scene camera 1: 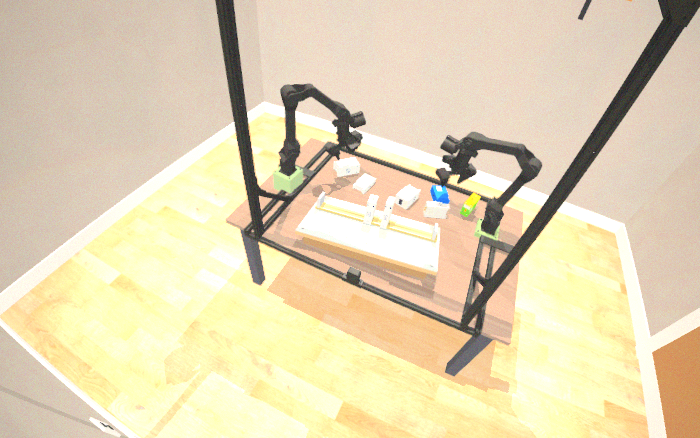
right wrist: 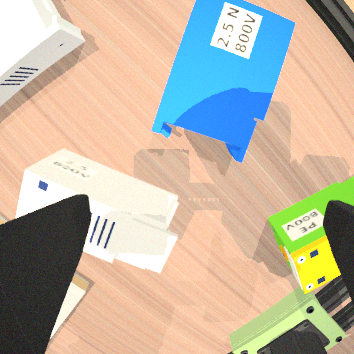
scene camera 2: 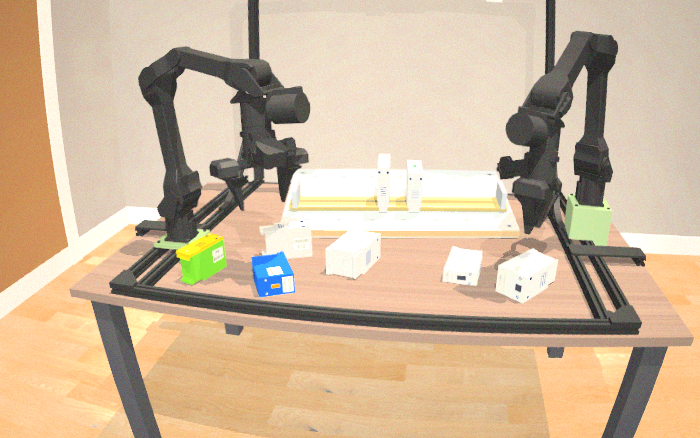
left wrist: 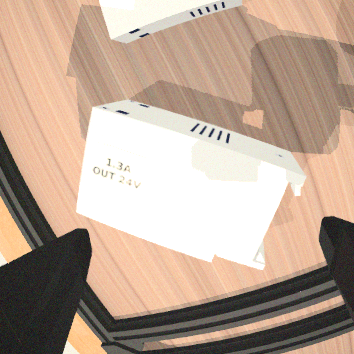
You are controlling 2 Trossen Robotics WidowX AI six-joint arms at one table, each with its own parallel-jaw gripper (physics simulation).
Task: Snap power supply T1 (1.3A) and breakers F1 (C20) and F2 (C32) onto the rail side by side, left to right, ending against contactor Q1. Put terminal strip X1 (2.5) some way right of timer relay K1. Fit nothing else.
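Frame: origin at the left arm's base, x ahead, y left, z up, level; millimetres.
Where they show: left gripper, fingertip midpoint: [scene camera 1: 345, 156] [scene camera 2: 532, 230] [left wrist: 207, 236]; right gripper, fingertip midpoint: [scene camera 1: 449, 185] [right wrist: 212, 211] [scene camera 2: 263, 206]; left arm's base, origin of the base link: [scene camera 1: 287, 170] [scene camera 2: 589, 201]; right arm's base, origin of the base link: [scene camera 1: 488, 228] [right wrist: 294, 346] [scene camera 2: 181, 236].
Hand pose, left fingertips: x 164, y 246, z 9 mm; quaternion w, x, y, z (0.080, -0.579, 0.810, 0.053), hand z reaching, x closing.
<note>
Each offset is from my left fingertips to the top centre of the thing.
Power supply T1 @(dx -1, dy +23, dz -54 mm) [scene camera 1: 346, 167] [scene camera 2: 526, 274] [left wrist: 170, 185], marked 1.3A, lies on the table below my open left gripper [scene camera 1: 344, 147] [scene camera 2: 532, 227] [left wrist: 207, 236]. A smaller white module @(dx +129, dy -24, dz -81 mm) [scene camera 1: 364, 183] [scene camera 2: 463, 266] [left wrist: 170, 15], apparently breaker F1, lies beside it. A wider white module @(dx +350, dy +1, dz -54 mm) [scene camera 1: 407, 196] [scene camera 2: 353, 254] [right wrist: 30, 50], apparently F2, lies mid-table. White strip X1 @(dx +501, dy -14, dz -40 mm) [scene camera 1: 436, 209] [scene camera 2: 288, 240] [right wrist: 120, 187] lies near my open right gripper [scene camera 1: 452, 179] [scene camera 2: 263, 204] [right wrist: 209, 202], which hangs above the table. The rail [scene camera 1: 343, 213] [scene camera 2: 340, 202] carries two upright modules, apparently Q1 @(dx +270, dy -250, dz +48 mm) [scene camera 1: 370, 210] [scene camera 2: 414, 185] and K1 @(dx +339, dy -234, dz +63 mm) [scene camera 1: 387, 212] [scene camera 2: 383, 183], standing apart; their labels are unreadable.
A blue 2.5 N terminal @(dx +481, dy +112, dz -69 mm) [scene camera 1: 439, 194] [scene camera 2: 273, 274] [right wrist: 225, 75] lies beside X1. A green-yellow PE terminal @(dx +632, dy +121, dz -40 mm) [scene camera 1: 470, 205] [scene camera 2: 202, 259] [right wrist: 315, 255] lies near the right arm's base. End brackets [scene camera 1: 321, 199] [scene camera 1: 436, 231] stand at both rail ends. Black beams frame the table.
</note>
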